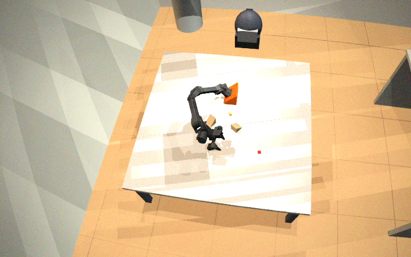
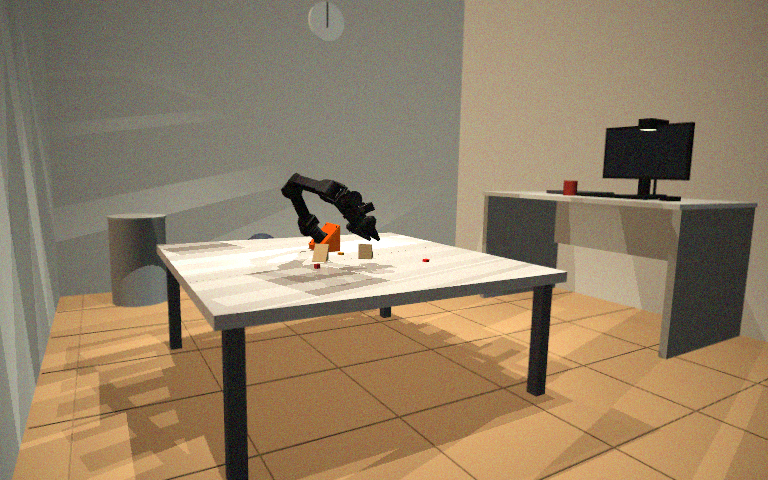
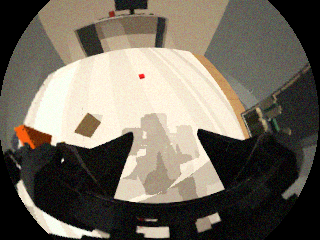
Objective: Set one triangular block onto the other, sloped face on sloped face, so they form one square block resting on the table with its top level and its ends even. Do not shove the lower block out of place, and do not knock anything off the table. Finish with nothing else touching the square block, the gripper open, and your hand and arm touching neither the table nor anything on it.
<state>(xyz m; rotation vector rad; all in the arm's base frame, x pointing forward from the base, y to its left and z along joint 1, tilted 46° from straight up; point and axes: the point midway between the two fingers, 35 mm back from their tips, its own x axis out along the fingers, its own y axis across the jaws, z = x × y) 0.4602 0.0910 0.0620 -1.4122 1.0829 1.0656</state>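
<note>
Now: gripper tip 190 mm past the tan triangular block, 90 mm above it and 50 mm to the right of it. Round my gripper tip: small yellow cube (320 mm behind, 100 mm below).
</note>
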